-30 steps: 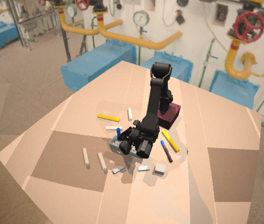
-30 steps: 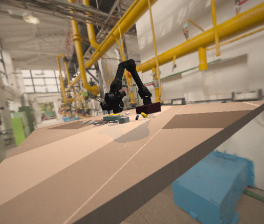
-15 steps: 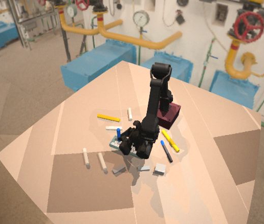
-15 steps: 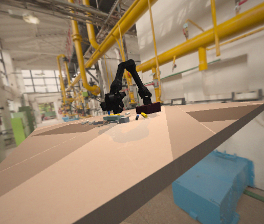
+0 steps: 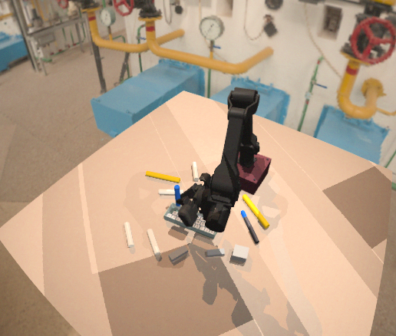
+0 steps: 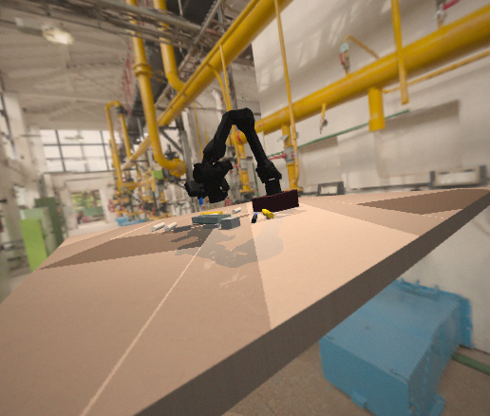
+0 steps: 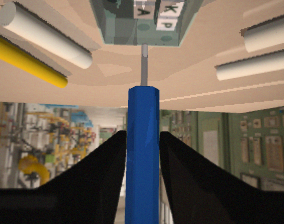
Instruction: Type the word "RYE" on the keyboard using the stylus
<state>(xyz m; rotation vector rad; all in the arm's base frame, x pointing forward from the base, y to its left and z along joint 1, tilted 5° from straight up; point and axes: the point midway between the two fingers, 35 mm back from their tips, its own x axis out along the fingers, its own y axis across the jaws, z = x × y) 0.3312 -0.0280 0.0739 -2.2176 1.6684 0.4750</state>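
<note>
Right now the grey block is 10 mm behind my gripper tip, 260 mm to the left of it and 90 mm below it. From my gripper tip the other things lie so: blue stylus: 10 mm below.
</note>
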